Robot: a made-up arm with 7 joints. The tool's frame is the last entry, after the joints. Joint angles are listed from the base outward.
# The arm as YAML. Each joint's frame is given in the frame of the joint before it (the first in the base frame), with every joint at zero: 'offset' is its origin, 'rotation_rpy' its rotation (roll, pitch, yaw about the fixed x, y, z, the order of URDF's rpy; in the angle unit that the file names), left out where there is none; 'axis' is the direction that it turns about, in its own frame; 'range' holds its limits. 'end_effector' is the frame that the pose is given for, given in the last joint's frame.
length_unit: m
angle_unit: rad
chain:
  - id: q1
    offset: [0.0, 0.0, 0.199]
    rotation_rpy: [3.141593, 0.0, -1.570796]
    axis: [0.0, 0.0, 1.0]
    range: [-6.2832, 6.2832]
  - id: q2
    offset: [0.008, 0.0, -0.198]
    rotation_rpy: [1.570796, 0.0, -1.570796]
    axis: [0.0, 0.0, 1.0]
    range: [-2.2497, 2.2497]
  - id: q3
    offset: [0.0, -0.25, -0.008]
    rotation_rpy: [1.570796, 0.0, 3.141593]
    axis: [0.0, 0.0, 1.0]
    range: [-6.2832, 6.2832]
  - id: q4
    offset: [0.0, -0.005, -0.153]
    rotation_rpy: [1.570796, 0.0, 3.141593]
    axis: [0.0, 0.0, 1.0]
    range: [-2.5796, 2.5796]
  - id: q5
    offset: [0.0, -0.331, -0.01]
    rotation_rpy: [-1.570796, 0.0, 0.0]
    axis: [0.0, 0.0, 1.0]
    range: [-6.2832, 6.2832]
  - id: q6
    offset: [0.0, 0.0, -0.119]
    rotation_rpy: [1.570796, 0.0, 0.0]
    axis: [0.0, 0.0, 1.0]
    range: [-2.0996, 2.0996]
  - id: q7
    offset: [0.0, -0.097, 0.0]
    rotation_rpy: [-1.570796, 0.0, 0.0]
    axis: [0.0, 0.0, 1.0]
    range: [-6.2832, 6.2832]
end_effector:
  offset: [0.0, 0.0, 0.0]
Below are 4 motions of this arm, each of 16 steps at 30 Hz.
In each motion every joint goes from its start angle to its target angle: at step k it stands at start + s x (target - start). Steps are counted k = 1, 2, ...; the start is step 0. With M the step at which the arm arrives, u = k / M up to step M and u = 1 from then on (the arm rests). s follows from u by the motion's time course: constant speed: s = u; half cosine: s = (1 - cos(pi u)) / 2; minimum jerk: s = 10 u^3 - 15 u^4 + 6 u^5.
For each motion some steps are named. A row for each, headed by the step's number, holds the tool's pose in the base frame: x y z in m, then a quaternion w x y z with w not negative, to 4 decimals.
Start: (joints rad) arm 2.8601 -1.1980 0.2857 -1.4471 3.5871 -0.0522 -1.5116
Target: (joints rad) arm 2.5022 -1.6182 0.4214 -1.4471 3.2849 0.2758 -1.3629
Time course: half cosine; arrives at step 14
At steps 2, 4, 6, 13, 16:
2: 0.6342 0.0653 0.0683 0.3736 -0.2798 -0.0512 0.8829
4: 0.6109 0.0771 0.0340 0.3657 -0.2536 -0.0152 0.8954
6: 0.5743 0.0898 -0.0121 0.3510 -0.2175 0.0388 0.9099
13: 0.4562 0.0940 -0.1212 0.2895 -0.1271 0.2094 0.9253
16: 0.4537 0.0936 -0.1230 0.2881 -0.1255 0.2131 0.9251

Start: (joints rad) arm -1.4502 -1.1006 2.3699 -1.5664 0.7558 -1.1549 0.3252
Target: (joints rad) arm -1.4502 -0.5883 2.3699 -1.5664 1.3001 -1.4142 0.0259
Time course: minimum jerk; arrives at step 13
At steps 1, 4, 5, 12, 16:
1: -0.3057 -0.0931 0.8929 0.1683 -0.0010 -0.8211 0.5454
4: -0.2932 -0.0539 0.9065 0.2031 -0.0247 -0.8091 0.5509
5: -0.2846 -0.0263 0.9141 0.2258 -0.0416 -0.8011 0.5527
12: -0.2380 0.1404 0.9277 0.3310 -0.1468 -0.7644 0.5335
16: -0.2377 0.1413 0.9276 0.3314 -0.1474 -0.7643 0.5332

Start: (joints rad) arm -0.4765 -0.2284 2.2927 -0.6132 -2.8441 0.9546 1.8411
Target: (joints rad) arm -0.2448 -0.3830 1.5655 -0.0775 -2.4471 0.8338 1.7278
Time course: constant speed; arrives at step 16
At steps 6, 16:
6: -0.1850 0.1587 1.2423 0.5126 0.7569 -0.3984 0.0751
16: -0.3225 0.0009 1.2547 0.3321 0.8696 -0.3493 0.1070

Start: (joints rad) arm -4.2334 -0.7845 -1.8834 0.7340 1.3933 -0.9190 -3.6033
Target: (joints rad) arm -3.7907 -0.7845 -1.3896 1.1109 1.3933 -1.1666 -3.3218
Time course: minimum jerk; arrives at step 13
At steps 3, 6, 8, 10, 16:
3: 0.5821 0.4249 0.8409 0.1275 -0.2631 -0.5628 0.7731
6: 0.6443 0.2403 0.8377 0.2067 -0.3563 -0.4720 0.7794
8: 0.6478 0.0845 0.8415 0.2742 -0.4175 -0.3939 0.7716
10: 0.6235 -0.0250 0.8470 0.3243 -0.4548 -0.3357 0.7585
16: 0.6075 -0.0669 0.8498 0.3446 -0.4683 -0.3121 0.7514

